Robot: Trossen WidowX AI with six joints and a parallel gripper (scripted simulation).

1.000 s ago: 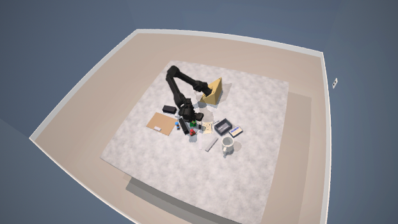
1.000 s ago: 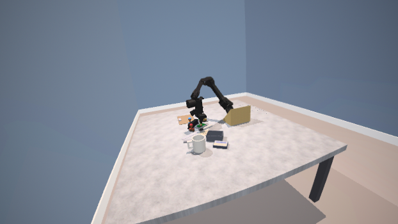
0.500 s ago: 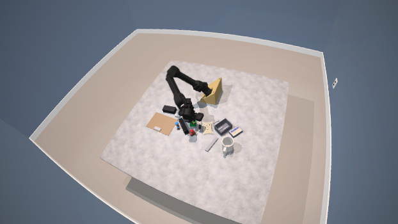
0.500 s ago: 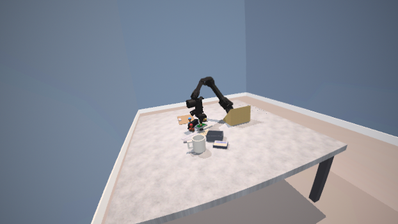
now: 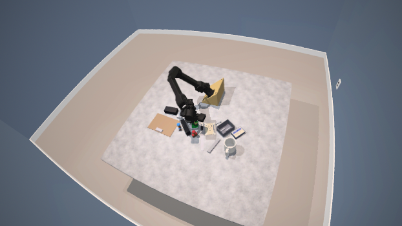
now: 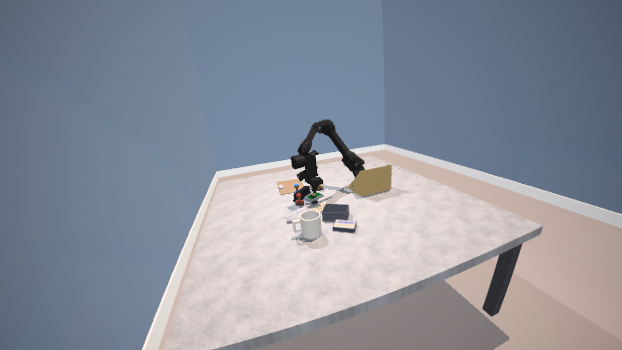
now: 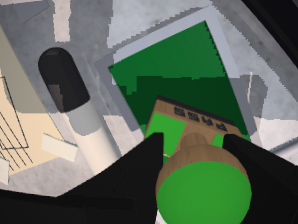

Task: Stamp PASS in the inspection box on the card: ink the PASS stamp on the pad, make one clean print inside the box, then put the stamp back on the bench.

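Right now my gripper tip is 30 mm above the green ink pad. The rest, counted from my gripper tip: black bar 50 mm ahead, 60 mm to the right, 20 mm below; dark-capped marker 60 mm to the left, 30 mm below; green stamp right at my gripper tip.
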